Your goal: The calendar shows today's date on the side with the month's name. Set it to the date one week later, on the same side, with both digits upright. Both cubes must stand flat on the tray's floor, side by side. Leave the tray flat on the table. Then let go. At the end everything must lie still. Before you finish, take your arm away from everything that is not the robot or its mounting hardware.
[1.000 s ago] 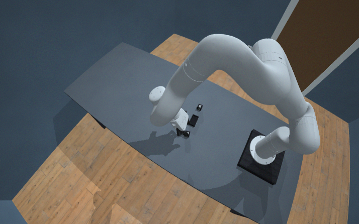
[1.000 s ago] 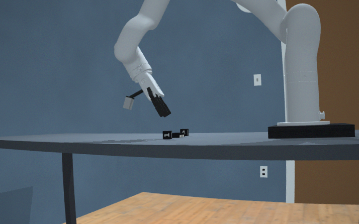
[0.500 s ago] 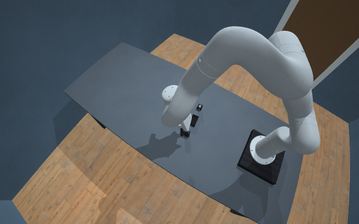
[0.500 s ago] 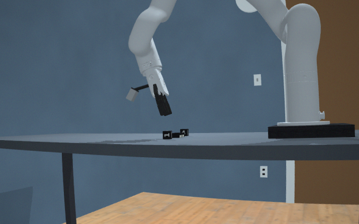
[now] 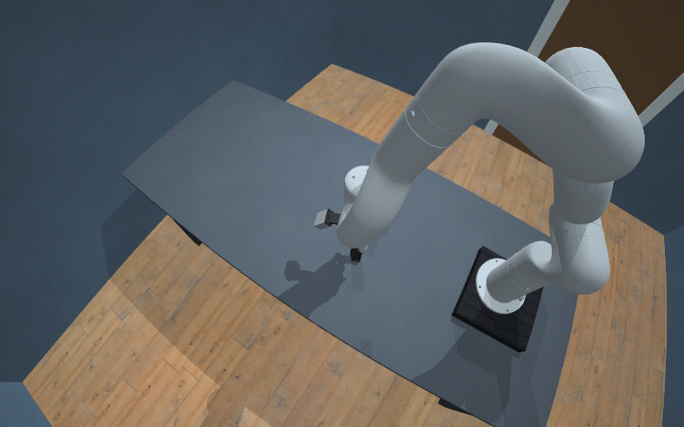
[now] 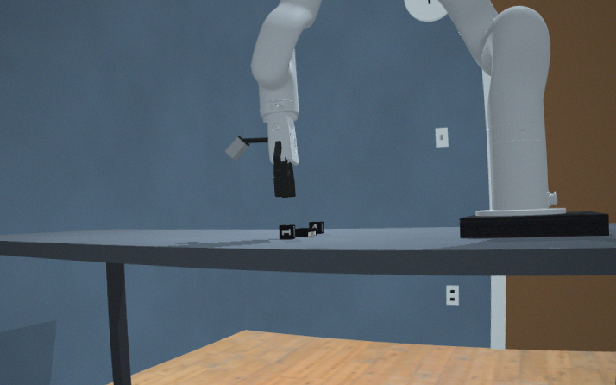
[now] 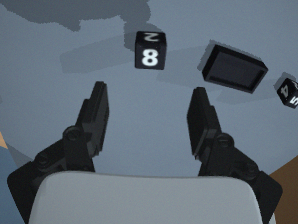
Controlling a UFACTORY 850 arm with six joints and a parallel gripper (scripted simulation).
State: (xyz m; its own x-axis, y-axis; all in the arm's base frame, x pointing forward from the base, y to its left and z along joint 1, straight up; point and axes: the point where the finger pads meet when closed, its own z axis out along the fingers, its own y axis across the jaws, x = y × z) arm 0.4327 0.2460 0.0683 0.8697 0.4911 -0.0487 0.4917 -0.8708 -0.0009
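The calendar cube lies 9 cm below my hand. Round my hand: black tray: 10 cm to the right, 10 cm below, 3 cm ahead.
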